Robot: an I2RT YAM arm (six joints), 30 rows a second.
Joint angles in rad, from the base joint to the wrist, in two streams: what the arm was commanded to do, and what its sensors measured. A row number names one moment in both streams.
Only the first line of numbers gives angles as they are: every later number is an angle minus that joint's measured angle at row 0.
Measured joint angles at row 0: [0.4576, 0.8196, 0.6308, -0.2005, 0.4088, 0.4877]
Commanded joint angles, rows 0 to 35: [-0.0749, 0.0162, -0.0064, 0.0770, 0.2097, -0.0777]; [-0.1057, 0.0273, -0.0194, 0.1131, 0.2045, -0.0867]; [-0.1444, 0.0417, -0.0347, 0.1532, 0.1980, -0.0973]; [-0.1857, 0.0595, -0.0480, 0.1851, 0.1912, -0.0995]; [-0.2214, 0.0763, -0.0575, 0.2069, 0.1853, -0.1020]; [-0.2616, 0.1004, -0.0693, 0.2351, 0.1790, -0.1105]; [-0.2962, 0.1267, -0.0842, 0.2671, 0.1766, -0.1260]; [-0.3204, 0.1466, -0.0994, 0.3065, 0.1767, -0.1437]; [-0.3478, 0.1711, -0.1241, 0.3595, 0.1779, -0.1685]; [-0.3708, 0.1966, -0.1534, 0.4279, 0.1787, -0.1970]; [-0.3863, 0.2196, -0.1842, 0.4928, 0.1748, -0.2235]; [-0.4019, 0.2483, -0.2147, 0.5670, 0.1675, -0.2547]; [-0.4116, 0.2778, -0.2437, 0.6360, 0.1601, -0.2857]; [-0.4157, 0.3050, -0.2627, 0.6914, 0.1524, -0.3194]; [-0.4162, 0.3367, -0.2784, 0.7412, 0.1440, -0.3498]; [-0.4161, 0.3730, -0.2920, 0.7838, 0.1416, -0.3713]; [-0.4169, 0.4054, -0.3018, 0.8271, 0.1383, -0.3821]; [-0.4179, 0.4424, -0.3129, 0.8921, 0.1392, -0.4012]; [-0.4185, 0.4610, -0.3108, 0.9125, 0.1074, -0.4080]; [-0.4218, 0.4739, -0.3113, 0.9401, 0.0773, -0.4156]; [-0.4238, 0.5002, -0.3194, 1.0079, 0.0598, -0.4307]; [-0.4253, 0.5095, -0.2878, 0.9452, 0.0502, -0.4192]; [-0.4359, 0.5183, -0.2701, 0.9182, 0.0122, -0.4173]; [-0.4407, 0.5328, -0.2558, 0.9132, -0.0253, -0.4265]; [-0.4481, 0.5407, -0.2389, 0.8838, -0.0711, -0.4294]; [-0.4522, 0.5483, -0.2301, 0.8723, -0.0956, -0.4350]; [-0.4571, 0.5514, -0.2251, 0.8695, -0.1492, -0.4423]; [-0.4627, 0.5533, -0.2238, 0.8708, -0.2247, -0.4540]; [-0.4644, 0.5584, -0.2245, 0.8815, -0.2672, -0.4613]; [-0.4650, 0.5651, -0.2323, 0.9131, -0.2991, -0.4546]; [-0.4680, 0.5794, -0.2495, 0.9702, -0.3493, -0.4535]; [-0.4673, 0.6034, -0.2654, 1.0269, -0.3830, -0.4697]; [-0.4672, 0.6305, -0.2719, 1.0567, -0.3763, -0.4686]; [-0.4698, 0.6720, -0.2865, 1.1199, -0.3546, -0.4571]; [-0.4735, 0.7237, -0.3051, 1.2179, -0.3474, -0.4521]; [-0.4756, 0.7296, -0.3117, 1.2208, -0.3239, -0.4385]
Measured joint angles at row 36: [-0.4654, 0.6798, -0.2743, 1.0659, -0.2873, -0.4181]
